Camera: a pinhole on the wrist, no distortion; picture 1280 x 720 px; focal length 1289.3 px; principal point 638.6 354.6 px. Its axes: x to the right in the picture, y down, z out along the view. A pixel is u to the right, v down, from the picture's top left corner.
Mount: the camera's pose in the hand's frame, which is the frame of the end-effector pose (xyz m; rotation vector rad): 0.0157 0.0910 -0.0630 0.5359 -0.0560 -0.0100
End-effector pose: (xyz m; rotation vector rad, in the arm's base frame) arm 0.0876 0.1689 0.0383 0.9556 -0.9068 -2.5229
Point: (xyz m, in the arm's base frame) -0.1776 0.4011 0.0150
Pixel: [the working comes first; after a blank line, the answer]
In the camera's frame: 0.1063 -0.0836 0.4327

955 106
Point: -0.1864 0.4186 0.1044
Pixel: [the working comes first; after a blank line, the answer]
In the camera's frame: 0.0632 -0.0115 0.4691

812 323
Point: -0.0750 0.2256 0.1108
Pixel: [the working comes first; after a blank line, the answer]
In the camera's frame: 0.0564 0.0412 0.2526

927 565
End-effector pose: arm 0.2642 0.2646 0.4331 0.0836 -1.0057 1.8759
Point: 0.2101 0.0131 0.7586
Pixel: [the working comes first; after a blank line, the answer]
In the camera's frame: 0.0081 0.0669 0.5002

659 527
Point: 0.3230 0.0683 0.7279
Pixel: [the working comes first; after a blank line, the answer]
In the camera's frame: -0.0287 -0.0504 0.4599

558 213
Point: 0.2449 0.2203 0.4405
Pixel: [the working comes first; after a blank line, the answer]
In the camera's frame: -0.0269 -0.0086 0.1281

368 268
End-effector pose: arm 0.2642 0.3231 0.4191 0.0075 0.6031 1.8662
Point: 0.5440 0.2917 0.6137
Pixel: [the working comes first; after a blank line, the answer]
In the camera's frame: -0.1826 -0.0601 0.3967

45 159
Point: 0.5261 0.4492 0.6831
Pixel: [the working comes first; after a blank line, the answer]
In the camera's frame: -0.0507 0.0036 0.4888

505 364
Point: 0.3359 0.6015 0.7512
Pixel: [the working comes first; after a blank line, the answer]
In the camera's frame: 0.1362 0.1707 0.4543

outside the picture
